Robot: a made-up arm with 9 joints. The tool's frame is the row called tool.
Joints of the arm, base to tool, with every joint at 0 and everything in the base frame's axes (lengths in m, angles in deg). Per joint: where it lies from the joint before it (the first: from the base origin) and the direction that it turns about. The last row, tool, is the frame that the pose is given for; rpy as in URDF.
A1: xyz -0.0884 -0.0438 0.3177 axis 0 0 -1
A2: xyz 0.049 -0.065 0.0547 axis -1 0 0
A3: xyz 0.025 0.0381 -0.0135 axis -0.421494 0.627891 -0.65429
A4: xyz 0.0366 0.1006 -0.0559 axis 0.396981 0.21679 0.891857
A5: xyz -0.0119 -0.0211 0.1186 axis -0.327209 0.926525 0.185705
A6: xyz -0.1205 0.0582 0.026 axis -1 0 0
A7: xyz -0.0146 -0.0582 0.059 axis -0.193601 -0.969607 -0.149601
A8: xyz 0.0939 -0.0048 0.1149 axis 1 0 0
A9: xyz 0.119 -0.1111 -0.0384 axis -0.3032 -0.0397 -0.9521
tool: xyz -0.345 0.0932 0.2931 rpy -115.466 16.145 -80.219
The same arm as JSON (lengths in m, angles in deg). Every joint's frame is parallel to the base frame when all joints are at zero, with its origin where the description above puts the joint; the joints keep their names.
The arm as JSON. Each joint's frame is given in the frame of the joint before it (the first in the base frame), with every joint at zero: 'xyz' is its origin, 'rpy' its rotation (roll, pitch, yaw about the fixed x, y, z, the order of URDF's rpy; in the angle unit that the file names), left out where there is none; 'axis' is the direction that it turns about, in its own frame. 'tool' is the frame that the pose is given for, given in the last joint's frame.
{"units": {"length": "m", "angle": "deg"}, "joints": [{"name": "A1", "type": "revolute", "origin": {"xyz": [-0.0884, -0.0438, 0.3177]}, "axis": [0.0, 0.0, -1.0]}, {"name": "A2", "type": "revolute", "origin": {"xyz": [0.049, -0.065, 0.0547]}, "axis": [-1.0, 0.0, 0.0]}, {"name": "A3", "type": "revolute", "origin": {"xyz": [0.025, 0.0381, -0.0135]}, "axis": [-0.421494, 0.627891, -0.65429]}, {"name": "A4", "type": "revolute", "origin": {"xyz": [0.0366, 0.1006, -0.0559]}, "axis": [0.396981, 0.21679, 0.891857]}, {"name": "A5", "type": "revolute", "origin": {"xyz": [-0.0119, -0.0211, 0.1186]}, "axis": [-0.327209, 0.926525, 0.185705]}, {"name": "A6", "type": "revolute", "origin": {"xyz": [-0.1205, 0.0582, 0.026]}, "axis": [-1.0, 0.0, 0.0]}, {"name": "A7", "type": "revolute", "origin": {"xyz": [-0.0146, -0.0582, 0.059]}, "axis": [-0.193601, -0.969607, -0.149601]}, {"name": "A8", "type": "revolute", "origin": {"xyz": [0.0939, -0.0048, 0.1149]}, "axis": [1.0, 0.0, 0.0]}, {"name": "A9", "type": "revolute", "origin": {"xyz": [0.119, -0.1111, -0.0384]}, "axis": [-0.3032, -0.0397, -0.9521]}], "tool": {"origin": {"xyz": [-0.345, 0.0932, 0.2931], "rpy": [-115.47, 16.14, -80.22]}}}
